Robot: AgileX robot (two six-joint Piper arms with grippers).
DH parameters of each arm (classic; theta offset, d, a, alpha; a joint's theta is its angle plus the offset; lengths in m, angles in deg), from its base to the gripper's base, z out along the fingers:
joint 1: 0 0.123 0 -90
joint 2: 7.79 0 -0.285 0
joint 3: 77.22 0 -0.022 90
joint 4: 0 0.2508 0 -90
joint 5: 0 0 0.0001 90
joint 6: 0 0.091 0 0
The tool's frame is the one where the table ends.
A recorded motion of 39 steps. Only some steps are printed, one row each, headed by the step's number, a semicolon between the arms.
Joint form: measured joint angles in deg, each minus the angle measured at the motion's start. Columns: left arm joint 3, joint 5, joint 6, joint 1, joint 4, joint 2; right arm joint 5, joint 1, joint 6, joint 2, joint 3, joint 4.
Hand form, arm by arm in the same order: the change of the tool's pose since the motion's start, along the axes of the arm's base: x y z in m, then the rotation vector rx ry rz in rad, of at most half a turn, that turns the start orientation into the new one. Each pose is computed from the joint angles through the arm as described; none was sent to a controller.
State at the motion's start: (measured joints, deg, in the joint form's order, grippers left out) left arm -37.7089 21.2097 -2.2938 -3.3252 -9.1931 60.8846; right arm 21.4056 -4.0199 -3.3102 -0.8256 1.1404 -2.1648
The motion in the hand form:
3: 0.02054 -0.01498 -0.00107 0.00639 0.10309 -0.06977; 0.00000 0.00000 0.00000 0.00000 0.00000 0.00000
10: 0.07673 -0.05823 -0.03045 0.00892 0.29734 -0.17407; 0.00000 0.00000 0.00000 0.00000 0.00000 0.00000
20: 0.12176 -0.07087 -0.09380 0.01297 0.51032 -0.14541; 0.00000 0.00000 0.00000 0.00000 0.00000 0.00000
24: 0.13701 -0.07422 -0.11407 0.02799 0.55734 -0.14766; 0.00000 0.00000 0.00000 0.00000 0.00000 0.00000
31: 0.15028 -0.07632 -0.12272 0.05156 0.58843 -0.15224; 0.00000 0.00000 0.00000 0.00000 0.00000 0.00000
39: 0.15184 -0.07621 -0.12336 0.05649 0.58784 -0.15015; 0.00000 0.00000 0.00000 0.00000 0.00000 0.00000
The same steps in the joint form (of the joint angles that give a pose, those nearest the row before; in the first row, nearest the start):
3: -5.33 5.11 0.26 -3.07 -0.07 6.22; 0.00 0.00 0.00 0.00 0.00 0.00
10: -16.05 9.31 -1.61 -9.95 -0.32 23.66; 0.00 0.00 0.00 0.00 0.00 0.00
20: -23.09 11.44 -3.84 -10.18 -0.43 40.54; 0.00 0.00 0.00 0.00 0.00 0.00
24: -26.24 11.94 -3.84 -10.18 0.06 45.98; 0.00 0.00 0.00 0.00 0.00 0.00
31: -29.98 13.98 -4.50 -10.18 1.69 49.60; 0.00 0.00 0.00 0.00 0.00 0.00
39: -30.34 14.01 -4.87 -10.18 2.22 49.92; 0.00 0.00 0.00 0.00 0.00 0.00

